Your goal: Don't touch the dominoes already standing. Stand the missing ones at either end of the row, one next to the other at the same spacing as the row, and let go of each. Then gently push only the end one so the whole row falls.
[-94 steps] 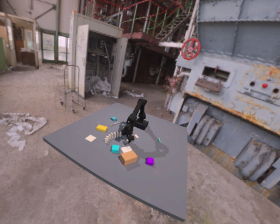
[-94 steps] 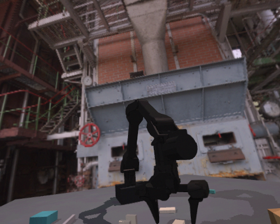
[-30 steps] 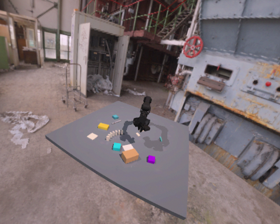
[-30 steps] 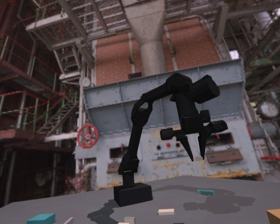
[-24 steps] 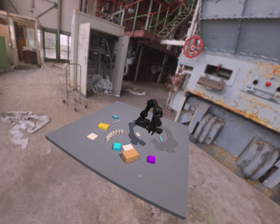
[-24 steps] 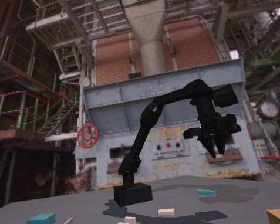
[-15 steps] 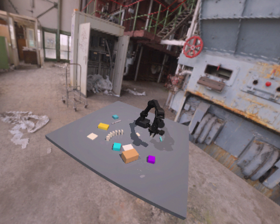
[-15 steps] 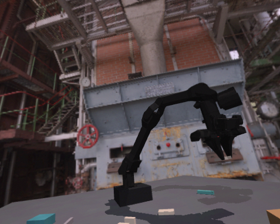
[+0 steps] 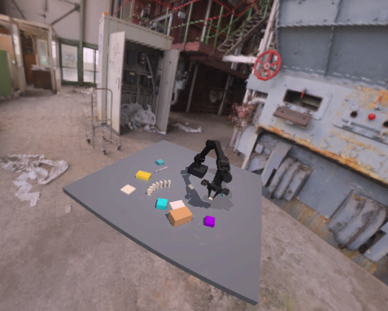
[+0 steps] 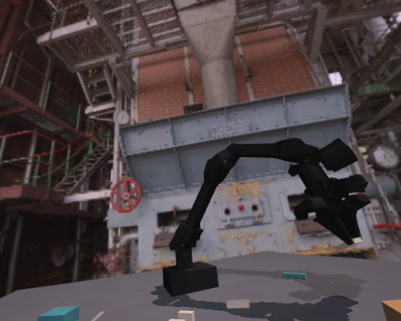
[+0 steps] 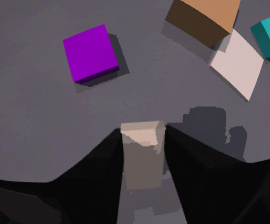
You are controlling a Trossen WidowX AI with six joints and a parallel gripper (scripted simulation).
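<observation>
Right now the purple cube is 90 mm ahead of my gripper tip, 40 mm to the left of it and 100 mm below it. From my gripper tip the other things lie so: teal cube: 100 mm ahead, 290 mm to the right, 100 mm below; then white tile: 50 mm ahead, 190 mm to the right, 110 mm below; then orange box: 150 mm ahead, 140 mm to the right, 80 mm below.
</observation>
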